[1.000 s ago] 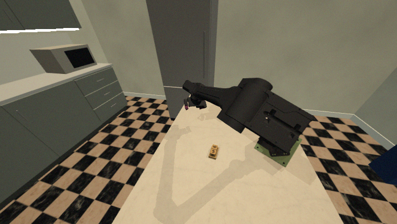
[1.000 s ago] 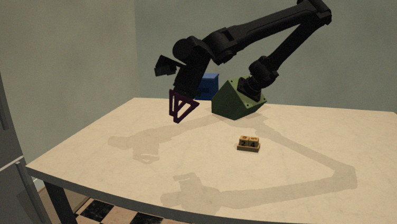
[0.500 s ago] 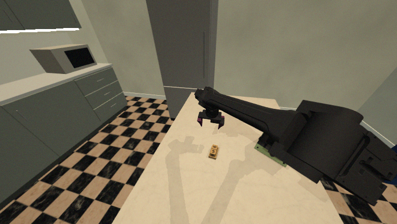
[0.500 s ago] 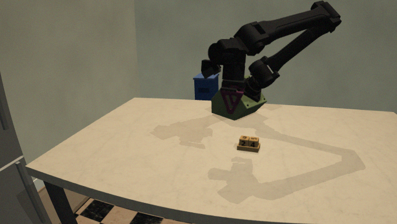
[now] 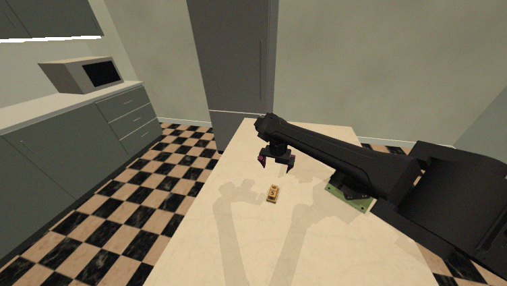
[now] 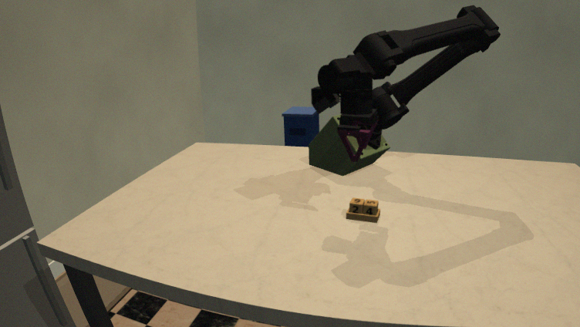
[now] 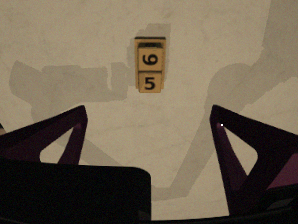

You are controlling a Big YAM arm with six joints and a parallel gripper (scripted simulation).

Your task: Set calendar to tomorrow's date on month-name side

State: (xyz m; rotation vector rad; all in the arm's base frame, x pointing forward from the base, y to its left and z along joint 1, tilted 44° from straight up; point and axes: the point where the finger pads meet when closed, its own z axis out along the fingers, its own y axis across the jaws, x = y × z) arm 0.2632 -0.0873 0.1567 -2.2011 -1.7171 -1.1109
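Right now my hand is 140 mm above the cube. Round my hand: wooden tray: 160 mm below, 20 mm to the left.
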